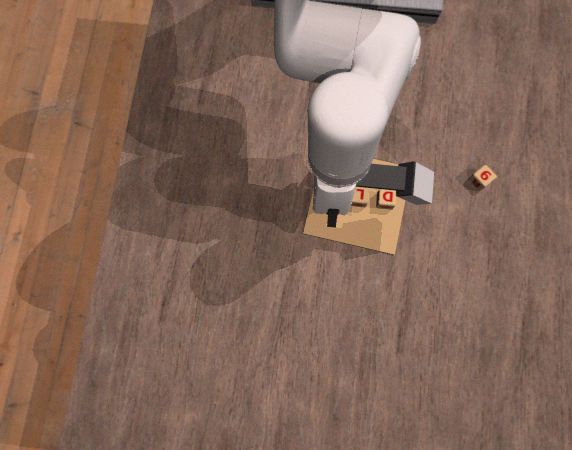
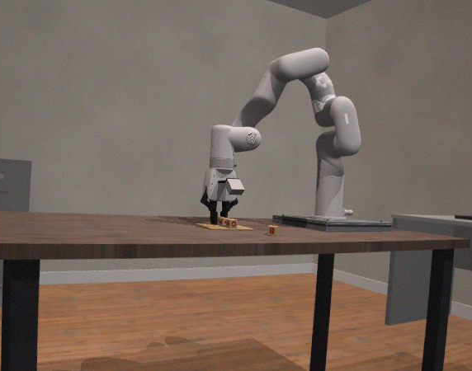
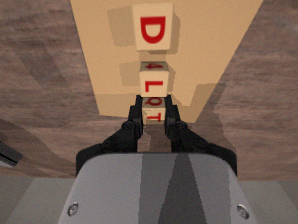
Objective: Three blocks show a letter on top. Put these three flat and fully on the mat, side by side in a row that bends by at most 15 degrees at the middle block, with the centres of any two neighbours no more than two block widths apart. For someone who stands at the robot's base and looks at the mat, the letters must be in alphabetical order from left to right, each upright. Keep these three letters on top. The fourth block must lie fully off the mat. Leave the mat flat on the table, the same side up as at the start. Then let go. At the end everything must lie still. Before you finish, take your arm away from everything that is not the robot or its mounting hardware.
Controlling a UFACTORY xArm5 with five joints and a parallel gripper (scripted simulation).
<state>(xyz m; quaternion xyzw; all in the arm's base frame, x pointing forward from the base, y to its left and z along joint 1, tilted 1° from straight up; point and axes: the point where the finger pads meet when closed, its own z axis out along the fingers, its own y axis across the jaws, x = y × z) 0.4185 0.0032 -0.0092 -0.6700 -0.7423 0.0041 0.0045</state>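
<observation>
My gripper is now 4 cm to the right of the tan mat and 2 cm above it.
</observation>
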